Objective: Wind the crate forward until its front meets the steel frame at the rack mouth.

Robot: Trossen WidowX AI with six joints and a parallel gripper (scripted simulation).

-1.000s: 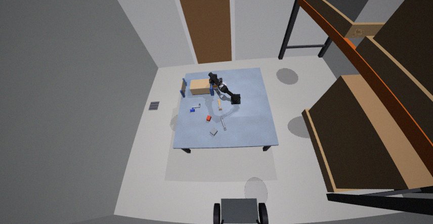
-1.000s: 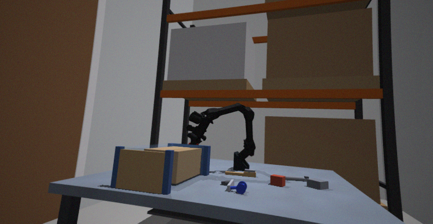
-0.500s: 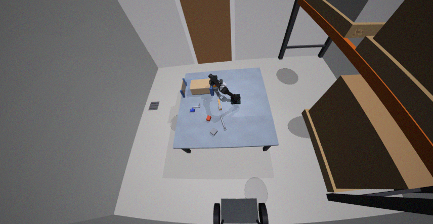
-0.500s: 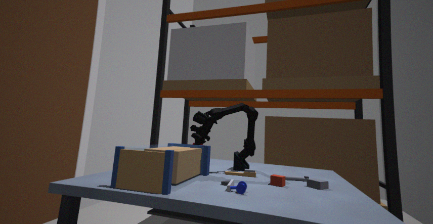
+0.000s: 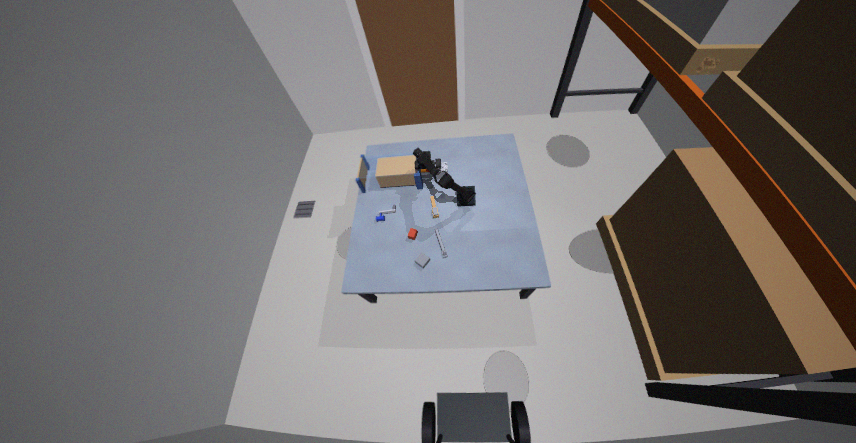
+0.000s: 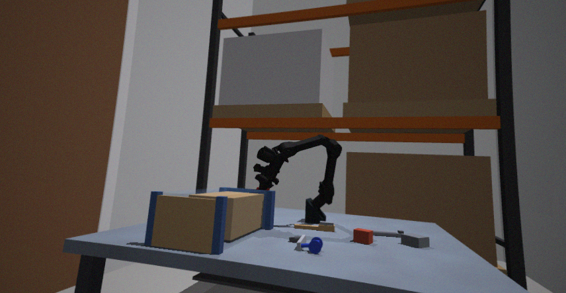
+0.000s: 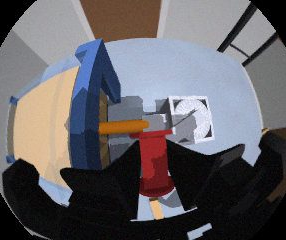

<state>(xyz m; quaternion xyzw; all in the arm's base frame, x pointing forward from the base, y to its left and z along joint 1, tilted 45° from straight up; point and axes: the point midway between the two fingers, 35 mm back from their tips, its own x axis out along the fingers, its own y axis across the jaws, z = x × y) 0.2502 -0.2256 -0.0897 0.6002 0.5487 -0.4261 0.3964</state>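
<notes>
Now: the winch handle 3 cm behind my gripper tip and 3 cm below it. Round my gripper tip: blue frame (7 cm ahead, 3 cm to the right, 3 cm below); red knob (2 cm to the left); grey winch (11 cm behind, 3 cm to the right, 10 cm below).
</notes>
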